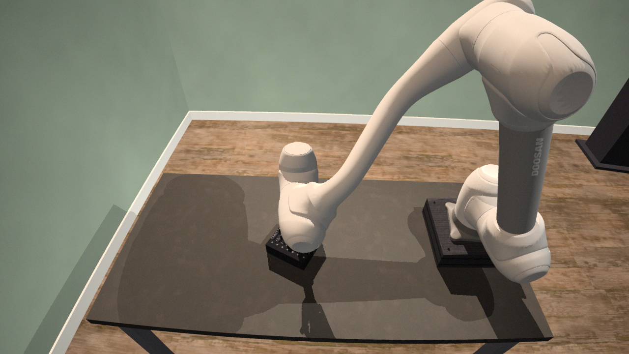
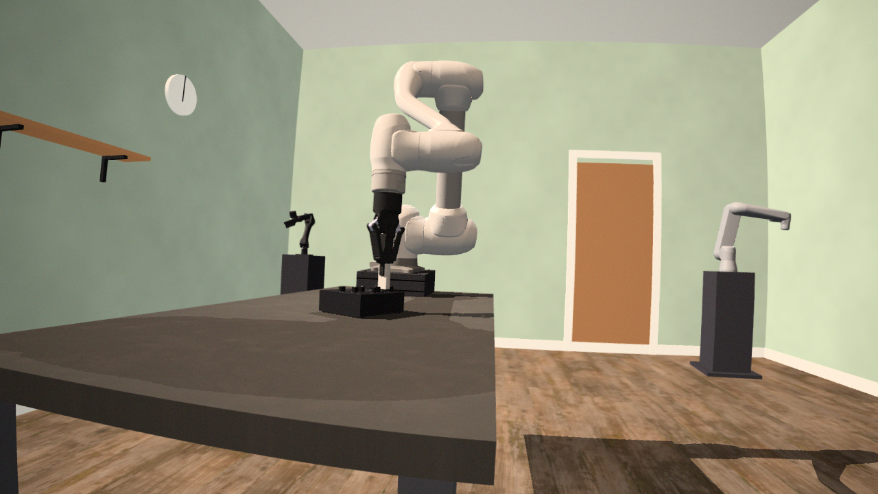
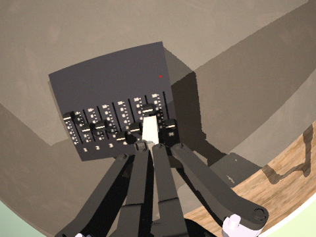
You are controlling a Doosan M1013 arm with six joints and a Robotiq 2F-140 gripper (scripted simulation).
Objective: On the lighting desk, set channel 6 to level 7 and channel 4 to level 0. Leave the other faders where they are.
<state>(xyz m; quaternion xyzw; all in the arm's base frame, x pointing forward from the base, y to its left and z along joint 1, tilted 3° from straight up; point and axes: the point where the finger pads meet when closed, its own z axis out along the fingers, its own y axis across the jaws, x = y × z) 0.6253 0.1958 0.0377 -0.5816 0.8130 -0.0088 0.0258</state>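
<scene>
The channel 6 fader knob lies 30 mm below my hand, 20 mm to the right of it and 10 mm behind it. Round my hand: channel 4 fader knob 40 mm ahead, 30 mm below, 10 mm to the right.
</scene>
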